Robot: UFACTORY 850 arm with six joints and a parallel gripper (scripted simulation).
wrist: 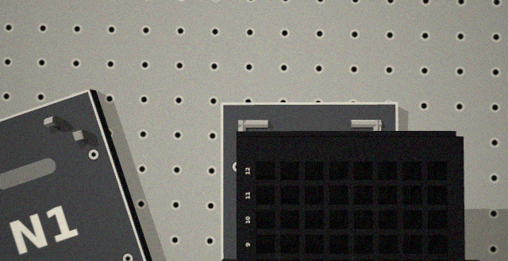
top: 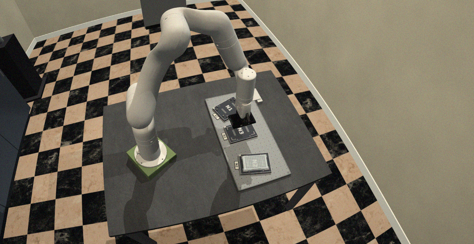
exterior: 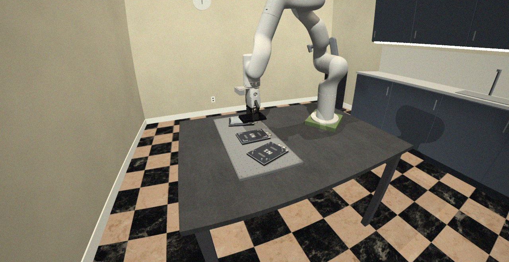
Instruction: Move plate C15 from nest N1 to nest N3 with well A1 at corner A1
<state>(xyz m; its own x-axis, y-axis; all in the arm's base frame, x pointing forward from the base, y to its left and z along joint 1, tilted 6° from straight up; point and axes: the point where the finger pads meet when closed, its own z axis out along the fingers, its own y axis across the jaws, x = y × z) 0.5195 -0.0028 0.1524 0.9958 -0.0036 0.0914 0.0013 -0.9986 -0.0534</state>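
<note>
My hand is 130 mm above the dark nest base. Also, from my hand: black plate C15: 10 mm below; then white plate C51: 220 mm to the right, 110 mm below.
</note>
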